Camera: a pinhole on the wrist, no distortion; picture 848 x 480 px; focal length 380.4 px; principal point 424.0 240.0 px. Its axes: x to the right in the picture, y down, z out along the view. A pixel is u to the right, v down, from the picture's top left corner.
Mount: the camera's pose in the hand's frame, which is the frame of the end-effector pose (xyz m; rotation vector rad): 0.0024 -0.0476 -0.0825 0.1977 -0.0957 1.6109
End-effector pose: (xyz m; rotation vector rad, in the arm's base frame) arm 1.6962 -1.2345 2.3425 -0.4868 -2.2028 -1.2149
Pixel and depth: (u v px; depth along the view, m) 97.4 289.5 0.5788
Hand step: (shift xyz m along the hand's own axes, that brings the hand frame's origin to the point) -0.0136 -0.6452 0.3973
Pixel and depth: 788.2 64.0 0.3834
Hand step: 0.1910 0.2517 0.3511
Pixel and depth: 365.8 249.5 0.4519
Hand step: 0.0248 -0.1987 0.3485
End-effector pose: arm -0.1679 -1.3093 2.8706 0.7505 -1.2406 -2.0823
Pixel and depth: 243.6 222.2 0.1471
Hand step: 0.0221 -0.1426 0.0484
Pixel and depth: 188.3 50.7 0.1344
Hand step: 0.0815 -0.1505 0.0298
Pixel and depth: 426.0 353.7 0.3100
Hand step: -0.0688 -0.1075 0.2274
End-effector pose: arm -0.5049 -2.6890 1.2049 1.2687 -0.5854 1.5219
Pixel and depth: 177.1 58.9 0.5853
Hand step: 0.3351 -0.5133 0.4042
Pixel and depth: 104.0 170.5 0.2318
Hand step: 0.0681 -0.2793 0.1061
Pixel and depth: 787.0 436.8 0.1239
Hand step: -0.0577 0.0425 0.0648
